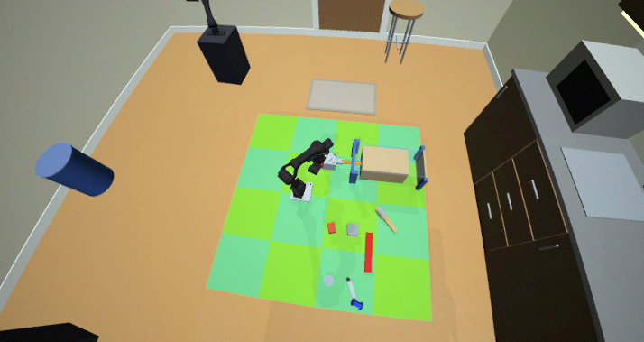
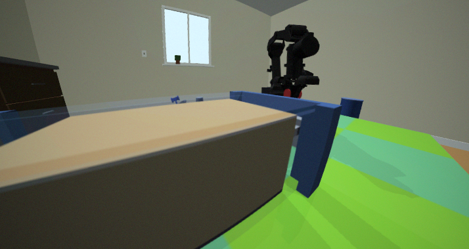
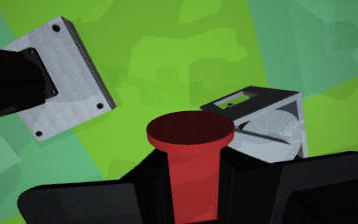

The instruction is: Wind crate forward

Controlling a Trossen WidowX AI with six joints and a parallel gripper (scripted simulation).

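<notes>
The red-knobbed crank handle lies 2 cm ahead of my gripper tip, 3 cm to the left of it and 1 cm below it. Round my gripper tip: blue steel frame (21 cm ahead, 10 cm to the left, 1 cm below); grey winch (4 cm ahead, 8 cm to the left, 8 cm below); red knob (2 cm above).
</notes>
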